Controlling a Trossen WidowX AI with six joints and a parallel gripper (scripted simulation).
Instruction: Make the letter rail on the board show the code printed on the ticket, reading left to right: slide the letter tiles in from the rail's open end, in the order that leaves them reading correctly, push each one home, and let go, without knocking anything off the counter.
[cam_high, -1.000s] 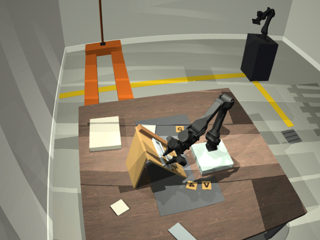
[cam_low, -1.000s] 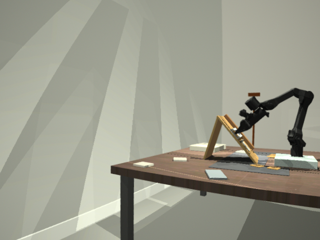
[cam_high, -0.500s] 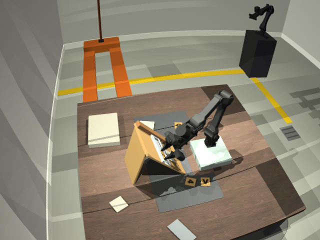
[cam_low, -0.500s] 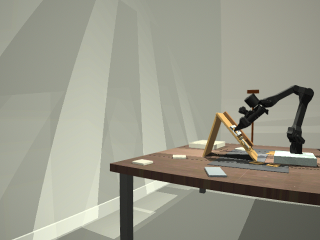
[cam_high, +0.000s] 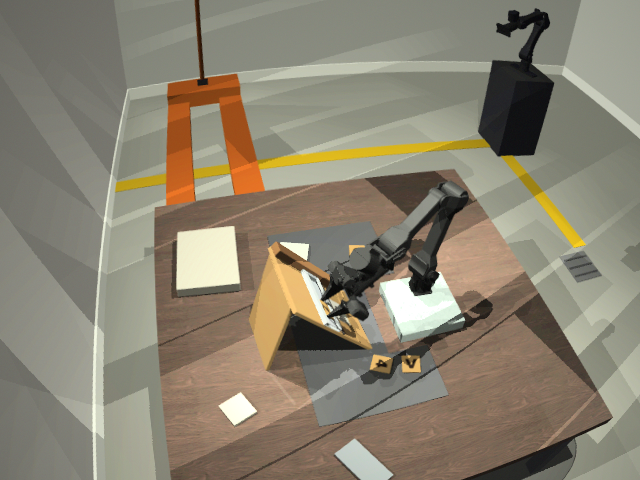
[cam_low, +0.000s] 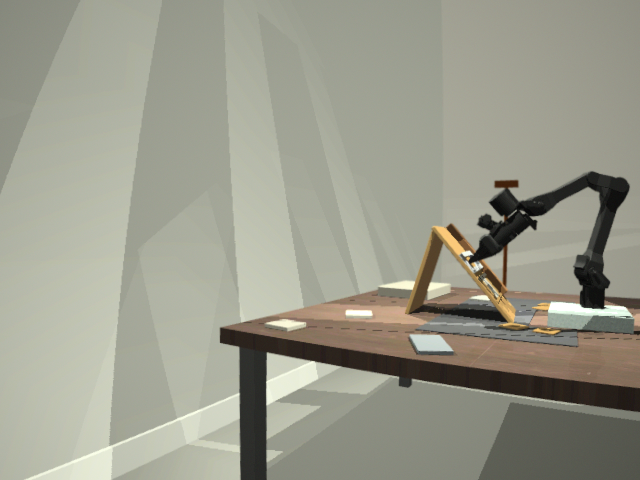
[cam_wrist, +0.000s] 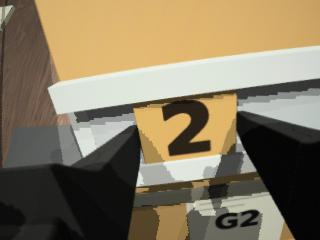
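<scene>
The white ticket lies 70 mm below my gripper tip, 50 mm behind it and 40 mm to the right of it. Also, from my gripper tip: white card 380 mm to the right, 160 mm below, 20 mm ahead; grey-blue pad 420 mm to the left, 160 mm below, 20 mm behind; grey mat 160 mm below, 140 mm behind, 100 mm to the right.
</scene>
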